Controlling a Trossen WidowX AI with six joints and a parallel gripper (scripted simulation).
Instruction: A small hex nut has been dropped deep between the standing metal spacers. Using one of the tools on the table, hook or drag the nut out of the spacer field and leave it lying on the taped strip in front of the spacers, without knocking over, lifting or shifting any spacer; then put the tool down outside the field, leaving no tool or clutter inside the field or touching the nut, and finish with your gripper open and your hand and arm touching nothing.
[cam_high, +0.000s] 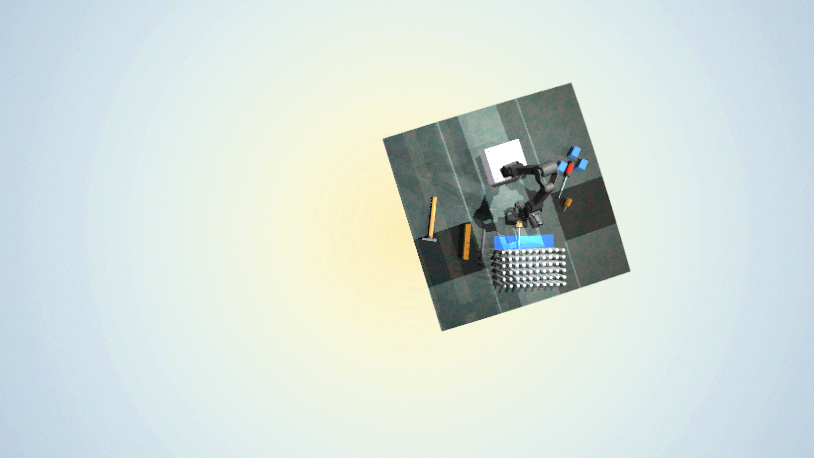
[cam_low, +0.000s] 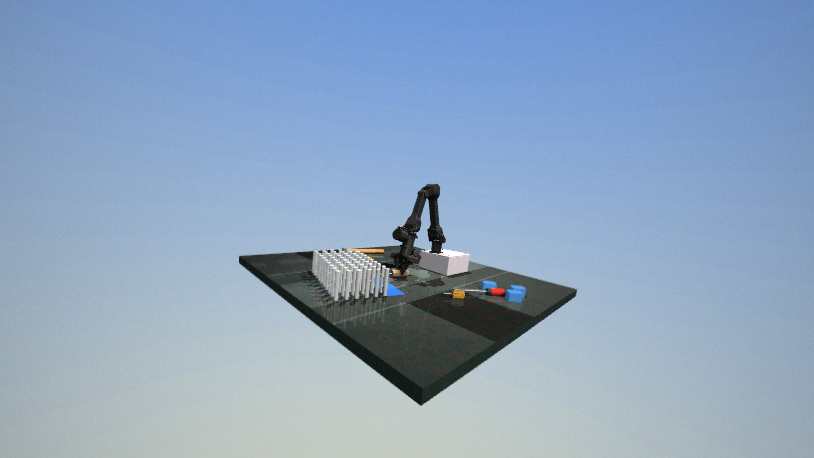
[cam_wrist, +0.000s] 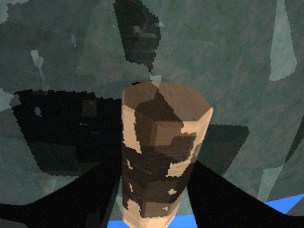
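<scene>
The blue taped strip is 14 cm ahead of my gripper tip, 2 cm to the right of it and 1 cm below it. The rest, counted from my gripper tip: yellow screwdriver (4 cm ahead, 33 cm to the left); then hex nut (19 cm ahead, 8 cm to the right, 1 cm below); then orange bar (2 cm behind, 36 cm to the right).
</scene>
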